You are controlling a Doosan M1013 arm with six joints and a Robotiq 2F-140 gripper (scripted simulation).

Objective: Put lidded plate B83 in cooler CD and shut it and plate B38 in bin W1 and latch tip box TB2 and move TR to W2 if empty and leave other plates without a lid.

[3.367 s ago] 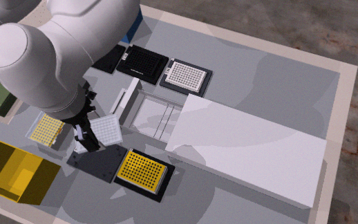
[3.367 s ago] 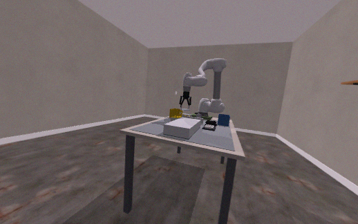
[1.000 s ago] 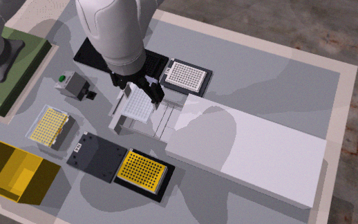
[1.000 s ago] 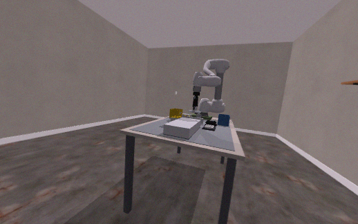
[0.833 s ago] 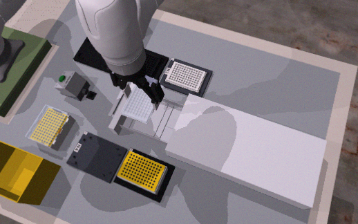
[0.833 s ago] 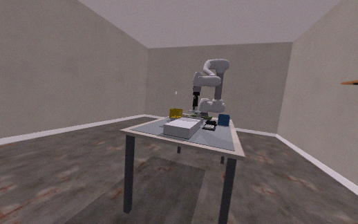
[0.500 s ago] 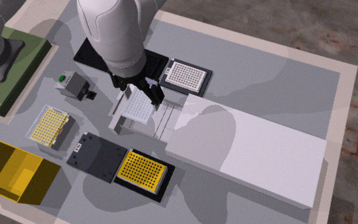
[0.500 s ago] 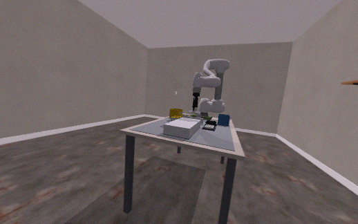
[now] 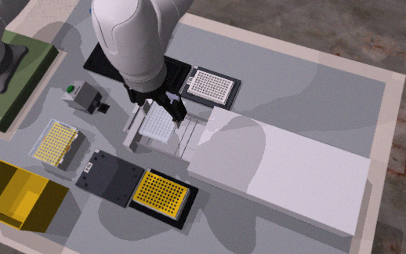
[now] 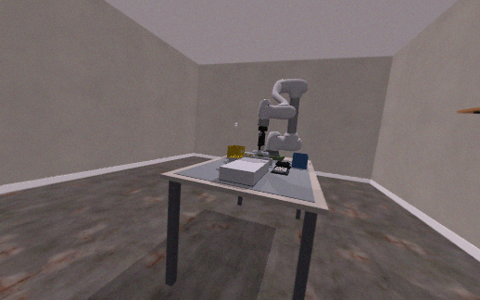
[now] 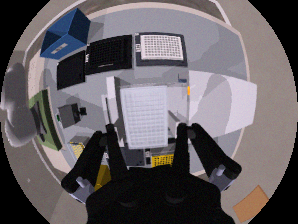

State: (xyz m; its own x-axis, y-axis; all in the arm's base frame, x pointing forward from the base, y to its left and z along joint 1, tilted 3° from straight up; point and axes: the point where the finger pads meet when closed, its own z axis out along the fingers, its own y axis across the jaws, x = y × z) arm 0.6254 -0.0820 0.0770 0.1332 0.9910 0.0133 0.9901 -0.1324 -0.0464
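The cooler drawer lies 11 cm below my hand and 3 cm ahead of it. Round my hand: cooler CD (17 cm ahead, 11 cm below, 2 cm to the right); flat grey lid (1 cm below); clear assay plate (2 cm below).
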